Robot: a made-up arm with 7 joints. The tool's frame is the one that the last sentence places.
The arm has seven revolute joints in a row. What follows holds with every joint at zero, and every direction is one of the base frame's. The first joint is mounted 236.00 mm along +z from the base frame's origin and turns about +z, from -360.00 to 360.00 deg. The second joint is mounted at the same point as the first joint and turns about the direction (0, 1, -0.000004), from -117.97 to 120.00 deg. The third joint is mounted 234.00 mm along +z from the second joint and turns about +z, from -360.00 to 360.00 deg. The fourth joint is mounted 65.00 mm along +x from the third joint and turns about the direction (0, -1, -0.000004), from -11.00 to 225.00 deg. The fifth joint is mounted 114.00 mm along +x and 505.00 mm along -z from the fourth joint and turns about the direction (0, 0.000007, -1), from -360.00 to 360.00 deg. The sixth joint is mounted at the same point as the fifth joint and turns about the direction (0, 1, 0.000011), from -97.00 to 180.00 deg. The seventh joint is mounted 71.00 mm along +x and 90.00 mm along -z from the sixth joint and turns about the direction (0, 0.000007, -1), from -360.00 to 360.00 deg. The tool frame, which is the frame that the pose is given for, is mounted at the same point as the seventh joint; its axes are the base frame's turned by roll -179.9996, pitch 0.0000 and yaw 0.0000 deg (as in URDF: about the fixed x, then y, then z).
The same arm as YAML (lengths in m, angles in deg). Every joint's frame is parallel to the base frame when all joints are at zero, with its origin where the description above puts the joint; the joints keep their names.
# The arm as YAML. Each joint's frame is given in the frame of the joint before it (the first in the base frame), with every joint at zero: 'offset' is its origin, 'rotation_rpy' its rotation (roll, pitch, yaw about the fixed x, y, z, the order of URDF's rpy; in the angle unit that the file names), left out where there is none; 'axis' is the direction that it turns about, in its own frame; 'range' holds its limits. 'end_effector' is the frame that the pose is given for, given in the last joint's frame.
length_unit: m
angle_unit: deg
chain:
  - id: joint 1
    offset: [0.0, 0.0, 0.236]
    axis: [0.0, 0.0, 1.0]
    range: [-360.0, 360.0]
  - id: joint 2
    offset: [0.0, 0.0, 0.0]
    axis: [0.0, 1.0, 0.0]
    range: [-117.97, 120.0]
  - id: joint 3
    offset: [0.0, 0.0, 0.234]
    axis: [0.0, 0.0, 1.0]
    range: [-360.0, 360.0]
  - id: joint 4
    offset: [0.065, 0.0, 0.0]
    axis: [0.0, -1.0, 0.0]
    range: [-11.0, 225.0]
  - id: joint 5
    offset: [0.114, 0.0, -0.505]
    axis: [0.0, 0.0, -1.0]
    range: [-360.0, 360.0]
  - id: joint 6
    offset: [0.0, 0.0, 0.0]
    axis: [0.0, 1.0, 0.0]
    range: [-97.0, 180.0]
  - id: joint 7
    offset: [0.071, 0.0, -0.09]
    axis: [0.0, 0.0, -1.0]
    range: [-360.0, 360.0]
end_effector:
  offset: [0.0, 0.0, 0.0]
  rotation_rpy: [-180.0, 0.0, 0.0]

